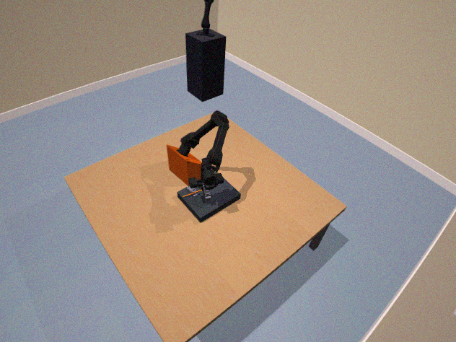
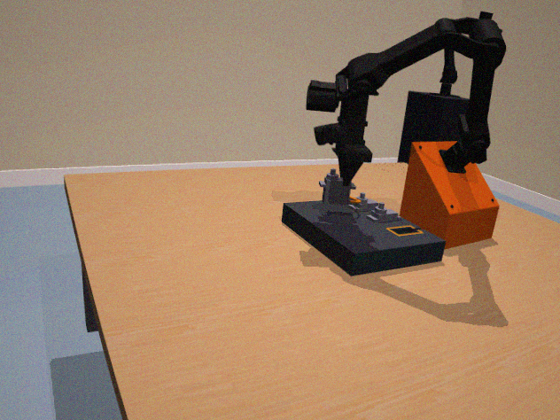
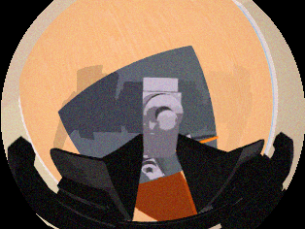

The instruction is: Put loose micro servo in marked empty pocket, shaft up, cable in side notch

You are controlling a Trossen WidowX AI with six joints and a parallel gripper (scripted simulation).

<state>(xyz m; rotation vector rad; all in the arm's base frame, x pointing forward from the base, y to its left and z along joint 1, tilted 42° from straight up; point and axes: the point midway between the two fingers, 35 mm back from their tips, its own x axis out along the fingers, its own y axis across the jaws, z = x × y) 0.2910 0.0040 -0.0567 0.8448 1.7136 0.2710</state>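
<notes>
My gripper tip is 100 mm above the dark deck, 40 mm to the right of it and 10 mm short of it.
</notes>
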